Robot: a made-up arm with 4 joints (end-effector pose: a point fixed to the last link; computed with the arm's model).
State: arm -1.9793 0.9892 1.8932 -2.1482
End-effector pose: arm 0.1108 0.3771 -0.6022 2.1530 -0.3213 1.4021
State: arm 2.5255 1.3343 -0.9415 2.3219
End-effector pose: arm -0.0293 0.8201 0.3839 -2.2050 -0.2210 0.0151
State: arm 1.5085 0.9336 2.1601 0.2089
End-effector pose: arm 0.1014 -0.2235 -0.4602 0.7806 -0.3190 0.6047
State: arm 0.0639 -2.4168 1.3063 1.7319
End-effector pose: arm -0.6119 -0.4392 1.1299 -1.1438 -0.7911 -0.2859
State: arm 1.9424 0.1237 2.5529 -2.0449
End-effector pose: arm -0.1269 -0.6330 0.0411 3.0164 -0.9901 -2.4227
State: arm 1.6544 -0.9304 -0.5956 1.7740
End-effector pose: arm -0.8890 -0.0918 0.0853 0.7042 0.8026 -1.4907
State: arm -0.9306 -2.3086 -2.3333 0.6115
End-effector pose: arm 0.1251 0.1613 0.2748 2.5767 0.0323 0.2966
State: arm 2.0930 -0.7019 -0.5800 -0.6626
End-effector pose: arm -0.7696 0.4519 0.2133 0.9194 -1.1097 2.8608
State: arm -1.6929 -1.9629 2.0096 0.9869
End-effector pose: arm 0.0163 -0.1725 1.1544 -2.1425 -0.1026 2.2184
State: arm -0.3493 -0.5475 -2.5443 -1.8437
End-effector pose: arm -0.0622 0.1997 0.1932 1.0088 -1.2175 3.0374
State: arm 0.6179 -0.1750 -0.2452 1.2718
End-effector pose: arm -0.3916 -0.9104 0.0305 0.0933 1.1002 -0.7763
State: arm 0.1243 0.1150 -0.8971 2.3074
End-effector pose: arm -0.3909 -0.6670 -0.0260 -3.0177 0.7584 2.2088
